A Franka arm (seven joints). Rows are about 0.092 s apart.
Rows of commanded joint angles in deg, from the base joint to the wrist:
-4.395 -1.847 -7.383 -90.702 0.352 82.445 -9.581
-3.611 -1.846 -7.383 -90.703 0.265 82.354 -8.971
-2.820 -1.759 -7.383 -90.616 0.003 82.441 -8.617
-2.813 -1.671 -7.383 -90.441 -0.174 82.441 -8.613
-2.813 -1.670 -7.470 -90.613 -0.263 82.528 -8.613
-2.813 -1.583 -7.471 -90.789 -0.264 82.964 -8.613
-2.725 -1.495 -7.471 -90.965 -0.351 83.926 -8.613
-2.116 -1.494 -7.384 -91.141 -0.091 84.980 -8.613
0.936 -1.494 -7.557 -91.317 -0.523 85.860 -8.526
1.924 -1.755 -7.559 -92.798 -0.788 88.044 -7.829
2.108 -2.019 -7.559 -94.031 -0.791 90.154 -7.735
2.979 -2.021 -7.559 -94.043 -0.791 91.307 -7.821
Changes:
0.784 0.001 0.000 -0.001 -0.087 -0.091 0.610
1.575 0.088 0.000 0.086 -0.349 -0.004 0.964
1.582 0.176 0.000 0.261 -0.526 -0.004 0.968
1.582 0.177 -0.087 0.089 -0.615 0.083 0.968
1.582 0.264 -0.088 -0.087 -0.616 0.519 0.968
1.670 0.352 -0.088 -0.263 -0.703 1.481 0.968
2.279 0.353 -0.001 -0.439 -0.443 2.535 0.968
5.331 0.353 -0.174 -0.615 -0.875 3.415 1.055
6.319 0.092 -0.176 -2.096 -1.140 5.599 1.752
6.503 -0.172 -0.176 -3.329 -1.143 7.709 1.846
7.374 -0.174 -0.176 -3.341 -1.143 8.862 1.760

